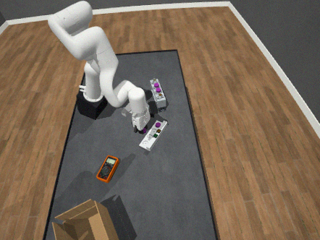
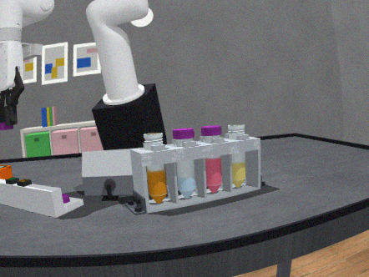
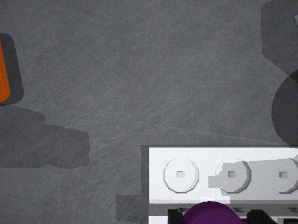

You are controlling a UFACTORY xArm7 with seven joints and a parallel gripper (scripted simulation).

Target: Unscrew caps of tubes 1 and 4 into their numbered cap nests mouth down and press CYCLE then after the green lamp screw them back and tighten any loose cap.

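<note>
Now: hand 25 cm to the right of the blue key, 11 cm above it and 6 cm past it. Also, from my hand: cardboard box (54 cm to the right, 20 cm behind, 9 cm below); green key (21 cm to the left, 11 cm below, 6 cm behind); key housing (23 cm to the left, 12 cm below, 4 cm behind).
</note>
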